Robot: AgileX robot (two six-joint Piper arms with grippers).
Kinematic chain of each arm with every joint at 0, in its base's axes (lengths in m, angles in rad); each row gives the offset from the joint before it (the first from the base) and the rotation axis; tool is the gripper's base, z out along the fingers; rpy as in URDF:
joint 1: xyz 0 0 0.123 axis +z
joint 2: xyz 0 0 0 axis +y
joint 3: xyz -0.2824 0 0.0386 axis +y
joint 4: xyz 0.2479 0 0.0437 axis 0.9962 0 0.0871
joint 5: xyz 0 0 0 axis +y
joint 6: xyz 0.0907 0 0.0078 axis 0.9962 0 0.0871
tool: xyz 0 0 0 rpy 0 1.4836 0
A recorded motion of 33 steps. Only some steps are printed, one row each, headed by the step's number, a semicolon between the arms.
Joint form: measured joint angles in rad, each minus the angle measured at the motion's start. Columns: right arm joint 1, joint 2, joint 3, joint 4, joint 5, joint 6; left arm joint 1, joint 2, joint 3, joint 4, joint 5, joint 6.
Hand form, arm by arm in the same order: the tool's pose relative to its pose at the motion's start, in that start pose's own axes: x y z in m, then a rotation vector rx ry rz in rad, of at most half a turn. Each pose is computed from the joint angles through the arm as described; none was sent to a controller.
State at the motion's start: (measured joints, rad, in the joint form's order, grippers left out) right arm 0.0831 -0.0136 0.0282 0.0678 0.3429 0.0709; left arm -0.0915 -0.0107 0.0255 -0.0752 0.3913 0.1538
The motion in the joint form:
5: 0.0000 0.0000 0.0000 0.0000 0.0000 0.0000; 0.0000 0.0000 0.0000 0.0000 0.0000 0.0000
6: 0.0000 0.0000 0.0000 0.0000 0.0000 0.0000; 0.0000 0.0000 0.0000 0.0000 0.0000 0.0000
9: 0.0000 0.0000 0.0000 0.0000 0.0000 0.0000; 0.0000 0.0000 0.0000 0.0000 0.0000 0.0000
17: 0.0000 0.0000 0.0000 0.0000 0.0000 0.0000; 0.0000 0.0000 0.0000 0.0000 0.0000 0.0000
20: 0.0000 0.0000 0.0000 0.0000 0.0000 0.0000; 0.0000 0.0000 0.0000 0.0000 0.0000 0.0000
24: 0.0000 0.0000 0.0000 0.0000 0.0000 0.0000; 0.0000 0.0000 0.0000 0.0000 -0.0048 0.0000
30: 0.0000 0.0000 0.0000 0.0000 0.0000 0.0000; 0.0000 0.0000 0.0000 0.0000 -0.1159 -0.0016
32: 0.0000 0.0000 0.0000 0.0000 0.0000 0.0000; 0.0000 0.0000 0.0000 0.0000 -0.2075 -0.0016
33: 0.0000 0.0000 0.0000 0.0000 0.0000 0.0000; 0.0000 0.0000 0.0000 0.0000 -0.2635 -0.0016
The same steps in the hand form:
5: 0.0000 0.0000 0.0000 0.0000 0.0000 0.0000; 0.0000 0.0000 0.0000 0.0000 0.0000 0.0000
6: 0.0000 0.0000 0.0000 0.0000 0.0000 0.0000; 0.0000 0.0000 0.0000 0.0000 0.0000 0.0000
9: 0.0000 0.0000 0.0000 0.0000 0.0000 0.0000; 0.0000 0.0000 0.0000 0.0000 0.0000 0.0000
17: 0.0000 0.0000 0.0000 0.0000 0.0000 0.0000; 0.0000 0.0000 0.0000 0.0000 0.0000 0.0000
20: 0.0000 0.0000 0.0000 0.0000 0.0000 0.0000; 0.0000 0.0000 0.0000 0.0000 0.0000 0.0000
24: 0.0000 0.0000 0.0000 0.0000 0.0000 0.0000; -0.0004 0.0001 0.0000 -0.0007 -0.0047 0.0000
30: 0.0000 0.0000 0.0000 0.0000 0.0000 0.0000; -0.0104 0.0016 -0.0006 -0.0177 -0.1145 -0.0016
32: 0.0000 0.0000 0.0000 0.0000 0.0000 0.0000; -0.0185 0.0029 -0.0019 -0.0316 -0.2051 -0.0016
33: 0.0000 0.0000 0.0000 0.0000 0.0000 0.0000; -0.0234 0.0036 -0.0031 -0.0402 -0.2604 -0.0016

